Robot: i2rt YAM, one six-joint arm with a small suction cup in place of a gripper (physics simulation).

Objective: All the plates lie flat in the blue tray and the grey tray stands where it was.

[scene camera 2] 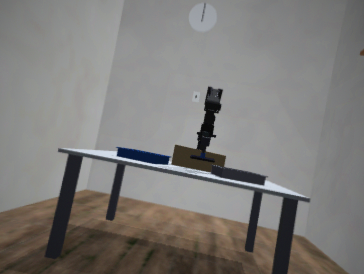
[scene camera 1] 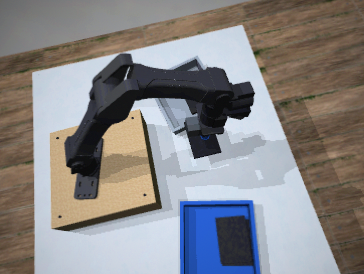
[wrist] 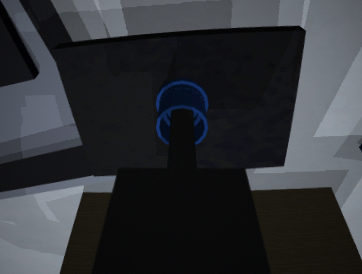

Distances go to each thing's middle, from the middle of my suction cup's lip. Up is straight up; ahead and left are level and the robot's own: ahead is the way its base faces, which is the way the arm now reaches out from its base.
The blue tray (scene camera 1: 198, 234) is 33 cm to the right of my suction cup, 6 cm below it and 2 cm ahead of it. Round my suction cup: grey tray (scene camera 1: 175, 111) 19 cm to the left, 6 cm below, 6 cm behind.
